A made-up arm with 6 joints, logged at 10 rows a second.
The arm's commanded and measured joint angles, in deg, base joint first. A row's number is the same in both.
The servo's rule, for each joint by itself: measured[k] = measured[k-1] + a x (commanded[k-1-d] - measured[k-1]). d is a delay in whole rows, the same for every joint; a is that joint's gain. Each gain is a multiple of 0.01, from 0.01 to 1. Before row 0 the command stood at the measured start. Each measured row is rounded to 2 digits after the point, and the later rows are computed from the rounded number. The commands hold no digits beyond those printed.
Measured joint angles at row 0: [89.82, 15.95, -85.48, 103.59, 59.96, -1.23]
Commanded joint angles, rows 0 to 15: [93.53, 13.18, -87.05, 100.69, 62.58, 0.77]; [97.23, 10.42, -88.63, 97.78, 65.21, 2.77]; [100.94, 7.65, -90.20, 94.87, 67.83, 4.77]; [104.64, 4.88, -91.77, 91.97, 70.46, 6.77]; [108.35, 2.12, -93.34, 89.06, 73.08, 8.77]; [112.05, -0.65, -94.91, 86.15, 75.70, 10.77]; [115.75, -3.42, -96.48, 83.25, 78.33, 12.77]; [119.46, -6.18, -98.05, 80.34, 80.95, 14.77]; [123.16, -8.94, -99.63, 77.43, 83.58, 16.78]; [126.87, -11.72, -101.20, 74.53, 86.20, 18.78]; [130.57, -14.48, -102.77, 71.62, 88.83, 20.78]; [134.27, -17.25, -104.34, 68.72, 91.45, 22.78]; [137.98, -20.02, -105.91, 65.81, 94.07, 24.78]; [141.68, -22.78, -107.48, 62.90, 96.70, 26.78]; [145.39, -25.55, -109.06, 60.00, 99.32, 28.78]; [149.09, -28.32, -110.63, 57.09, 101.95, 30.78]
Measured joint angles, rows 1 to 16: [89.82, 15.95, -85.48, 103.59, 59.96, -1.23]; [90.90, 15.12, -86.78, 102.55, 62.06, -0.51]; [92.74, 13.71, -88.32, 100.83, 64.58, 0.67]; [95.12, 11.89, -89.88, 98.68, 67.18, 2.15]; [97.88, 9.79, -91.45, 96.26, 69.80, 3.81]; [100.92, 7.49, -93.02, 93.67, 72.42, 5.60]; [104.15, 5.05, -94.59, 90.96, 75.04, 7.46]; [107.51, 2.51, -96.16, 88.18, 77.67, 9.37]; [110.98, -0.10, -97.73, 85.36, 80.29, 11.31]; [114.51, -2.75, -99.31, 82.51, 82.92, 13.28]; [118.09, -5.44, -100.88, 79.64, 85.54, 15.26]; [121.71, -8.15, -102.45, 76.75, 88.17, 17.25]; [125.35, -10.88, -104.02, 73.86, 90.79, 19.24]; [129.01, -13.62, -105.59, 70.96, 93.41, 21.23]; [132.68, -16.37, -107.16, 68.06, 96.04, 23.23]; [136.37, -19.12, -108.74, 65.16, 98.66, 25.23]
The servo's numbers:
d 1
a 0.29 0.30 0.83 0.36 0.80 0.36

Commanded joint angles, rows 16 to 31: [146.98, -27.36, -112.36, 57.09, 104.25, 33.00]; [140.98, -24.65, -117.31, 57.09, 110.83, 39.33]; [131.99, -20.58, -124.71, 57.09, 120.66, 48.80]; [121.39, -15.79, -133.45, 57.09, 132.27, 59.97]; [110.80, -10.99, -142.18, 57.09, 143.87, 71.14]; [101.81, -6.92, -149.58, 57.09, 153.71, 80.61]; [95.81, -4.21, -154.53, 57.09, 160.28, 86.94]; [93.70, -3.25, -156.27, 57.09, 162.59, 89.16]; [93.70, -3.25, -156.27, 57.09, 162.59, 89.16]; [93.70, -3.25, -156.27, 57.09, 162.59, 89.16]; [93.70, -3.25, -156.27, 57.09, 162.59, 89.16]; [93.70, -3.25, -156.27, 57.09, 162.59, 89.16]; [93.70, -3.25, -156.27, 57.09, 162.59, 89.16]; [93.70, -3.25, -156.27, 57.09, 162.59, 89.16]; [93.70, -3.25, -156.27, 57.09, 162.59, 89.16]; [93.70, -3.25, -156.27, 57.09, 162.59, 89.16]
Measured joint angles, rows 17 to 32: [140.06, -21.88, -110.31, 62.25, 101.29, 27.23]; [142.07, -23.52, -112.01, 60.39, 103.66, 29.31]; [141.75, -23.86, -116.41, 59.20, 109.40, 32.92]; [138.92, -22.88, -123.30, 58.44, 118.41, 38.64]; [133.84, -20.75, -131.72, 57.95, 129.50, 46.32]; [127.16, -17.82, -140.40, 57.64, 141.00, 55.26]; [119.81, -14.55, -148.02, 57.44, 151.17, 64.39]; [112.85, -11.45, -153.42, 57.31, 158.46, 72.51]; [107.30, -8.99, -155.79, 57.23, 161.76, 78.50]; [103.36, -7.27, -156.19, 57.18, 162.42, 82.34]; [100.56, -6.06, -156.26, 57.15, 162.56, 84.80]; [98.57, -5.22, -156.27, 57.13, 162.58, 86.37]; [97.16, -4.63, -156.27, 57.12, 162.59, 87.37]; [96.16, -4.22, -156.27, 57.11, 162.59, 88.01]; [95.45, -3.93, -156.27, 57.10, 162.59, 88.42]; [94.94, -3.73, -156.27, 57.10, 162.59, 88.69]
